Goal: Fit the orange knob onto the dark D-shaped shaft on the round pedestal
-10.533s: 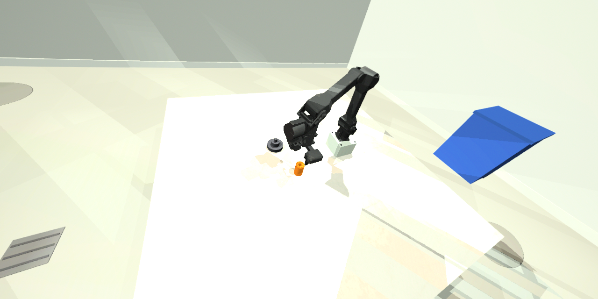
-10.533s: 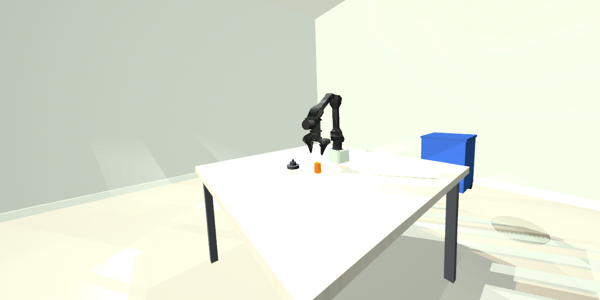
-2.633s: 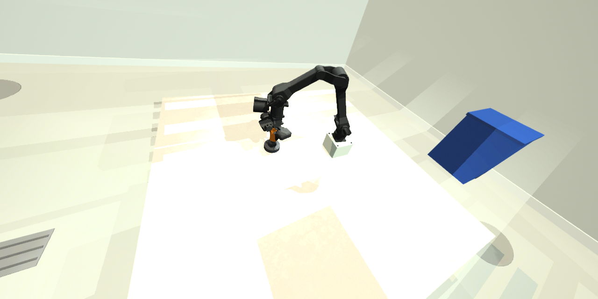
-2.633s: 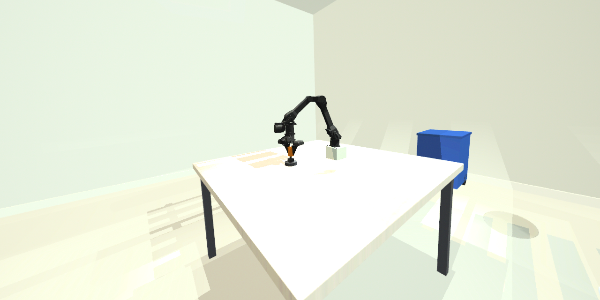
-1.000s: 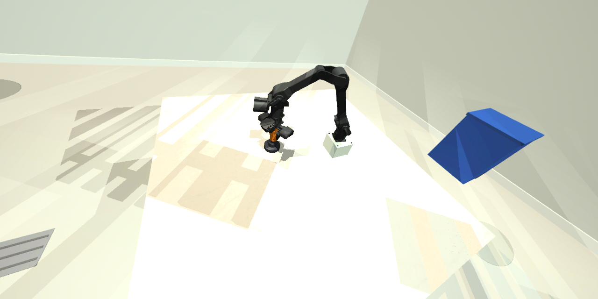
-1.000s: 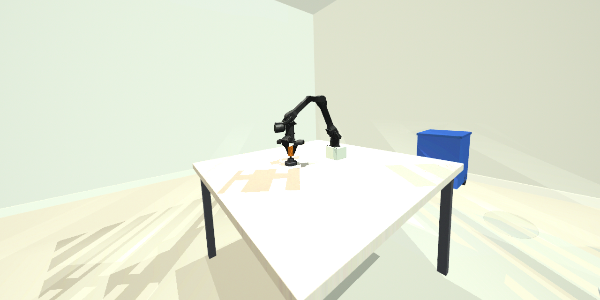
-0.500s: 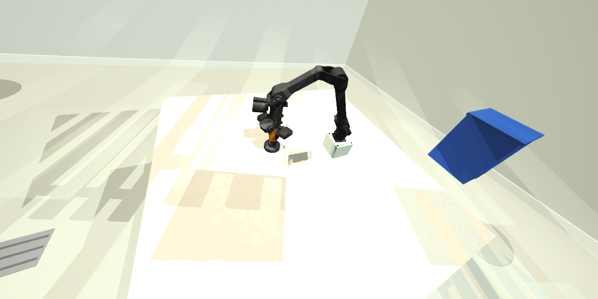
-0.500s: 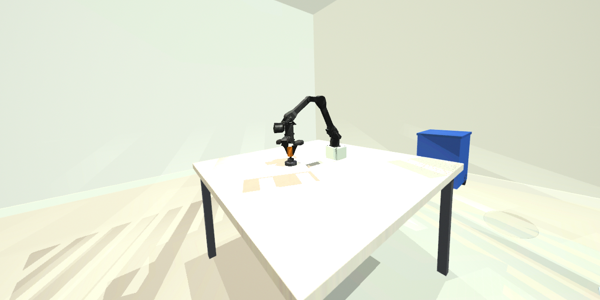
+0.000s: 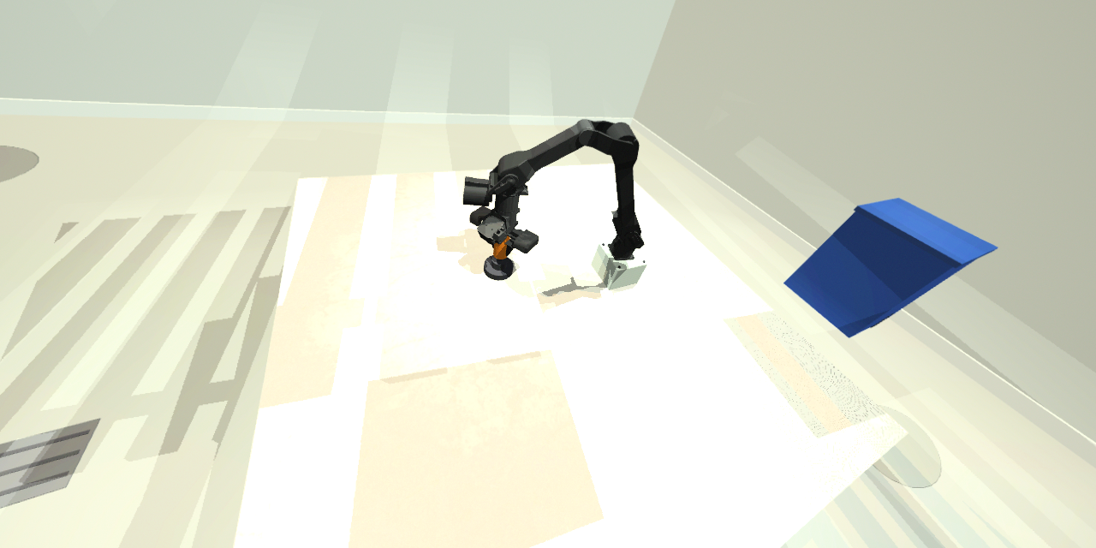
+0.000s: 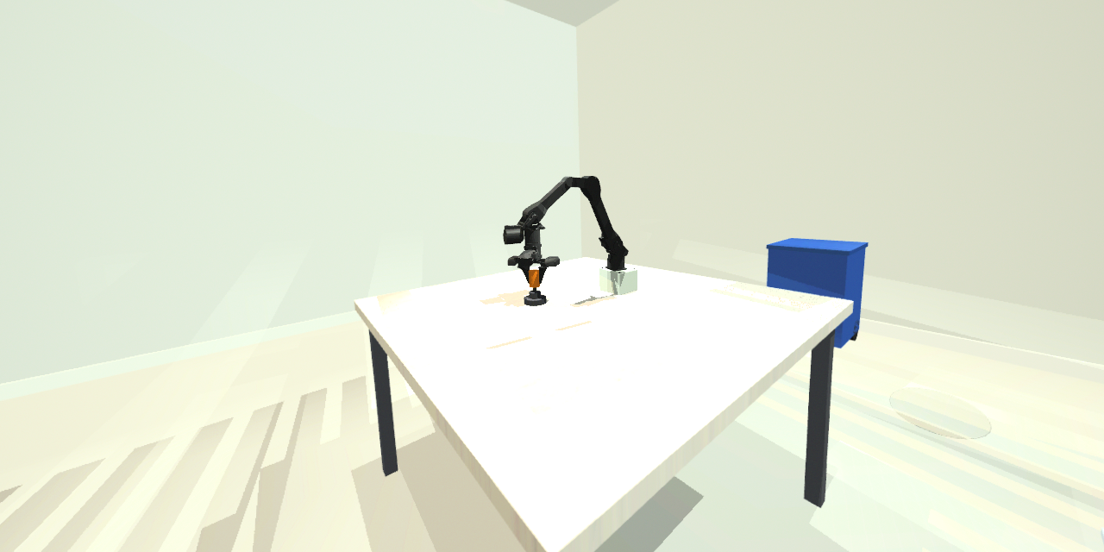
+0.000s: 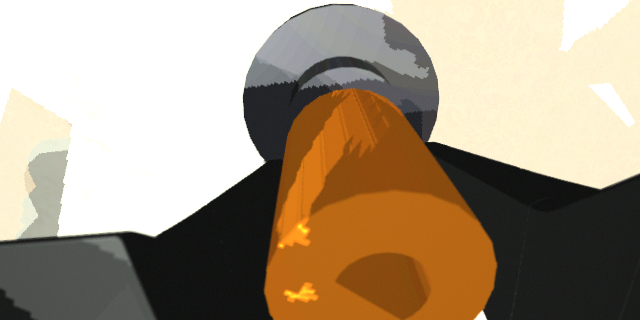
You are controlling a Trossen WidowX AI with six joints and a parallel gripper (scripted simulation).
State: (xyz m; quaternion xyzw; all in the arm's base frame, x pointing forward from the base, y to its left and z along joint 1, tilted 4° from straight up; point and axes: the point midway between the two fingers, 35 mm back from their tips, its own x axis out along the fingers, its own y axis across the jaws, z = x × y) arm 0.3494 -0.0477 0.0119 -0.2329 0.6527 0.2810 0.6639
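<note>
My gripper tip is now 20 mm below the orange knob. Also, from my gripper tip: round pedestal: 40 mm below.
</note>
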